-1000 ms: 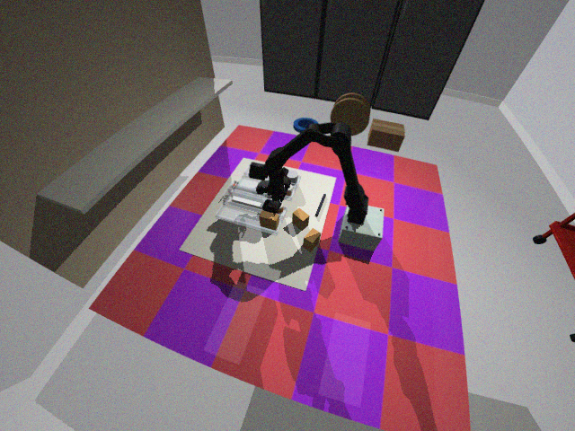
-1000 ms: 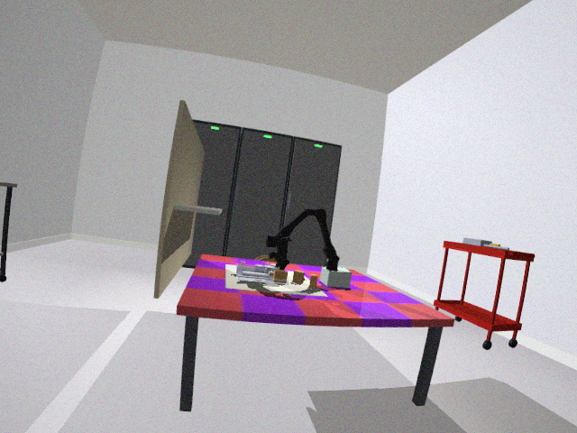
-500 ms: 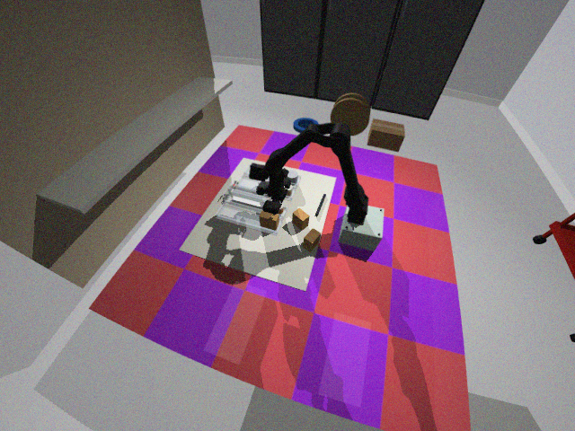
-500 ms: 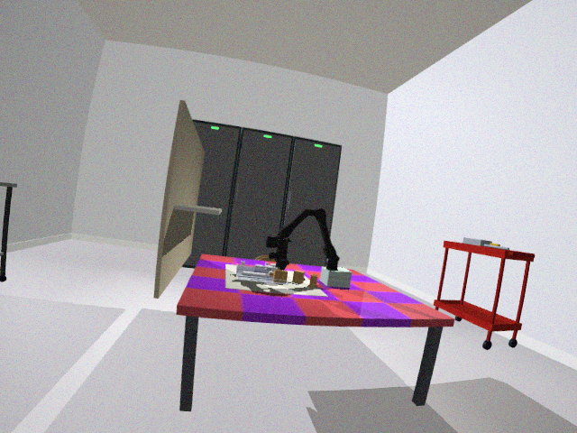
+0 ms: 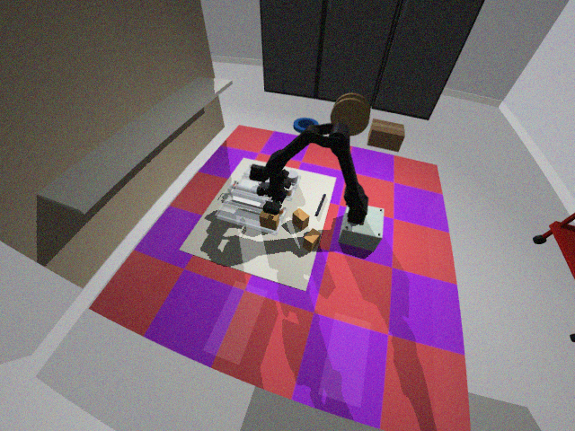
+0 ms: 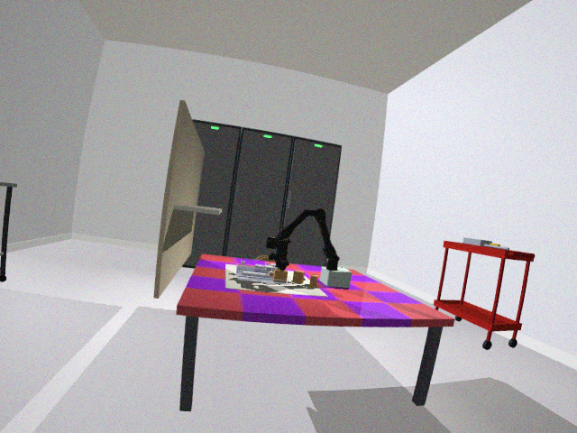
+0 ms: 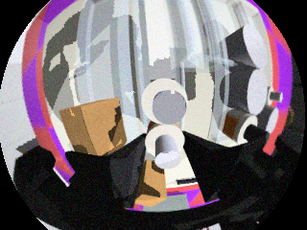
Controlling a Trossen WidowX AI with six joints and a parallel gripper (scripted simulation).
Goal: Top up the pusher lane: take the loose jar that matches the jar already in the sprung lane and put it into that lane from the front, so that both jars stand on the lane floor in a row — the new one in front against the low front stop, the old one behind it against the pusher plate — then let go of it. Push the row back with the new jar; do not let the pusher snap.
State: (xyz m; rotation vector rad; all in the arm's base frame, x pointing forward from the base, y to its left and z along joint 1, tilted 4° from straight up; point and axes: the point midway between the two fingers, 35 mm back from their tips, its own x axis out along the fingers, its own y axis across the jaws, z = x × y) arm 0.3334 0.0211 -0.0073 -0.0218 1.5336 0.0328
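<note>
Right now the brown box is 8 cm to the left of my gripper tip, 1 cm ahead of it and 1 cm above it. Round my gripper tip: clear pusher rack 15 cm ahead, 2 cm to the right, 1 cm below.
</note>
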